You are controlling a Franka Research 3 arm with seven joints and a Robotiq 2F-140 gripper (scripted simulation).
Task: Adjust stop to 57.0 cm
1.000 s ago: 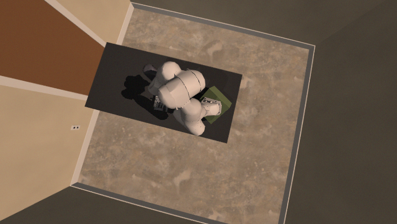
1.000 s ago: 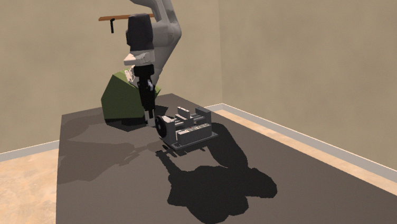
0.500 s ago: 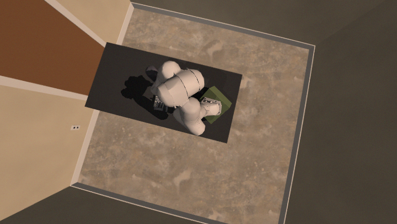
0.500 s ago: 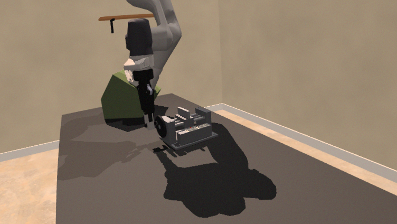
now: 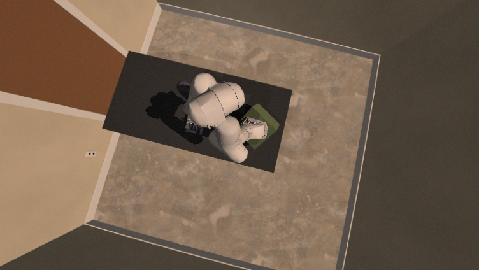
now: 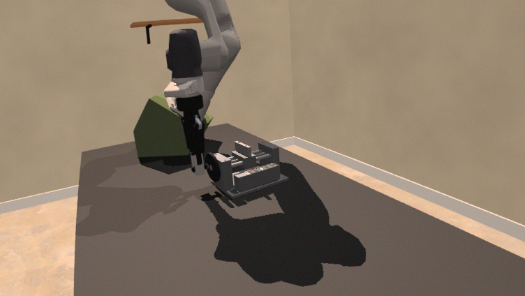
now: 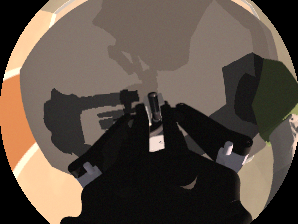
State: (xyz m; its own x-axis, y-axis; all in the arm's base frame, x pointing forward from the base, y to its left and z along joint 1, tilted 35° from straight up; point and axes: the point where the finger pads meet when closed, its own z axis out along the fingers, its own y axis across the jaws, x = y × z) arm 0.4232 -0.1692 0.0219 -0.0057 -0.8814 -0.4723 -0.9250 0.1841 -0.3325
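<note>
Now: hand 140 mm to the right of the grey stop fixture and 40 mm short of it. From my hand the other things lie so: handwheel (20 mm to the left, 20 mm below, 10 mm ahead).
</note>
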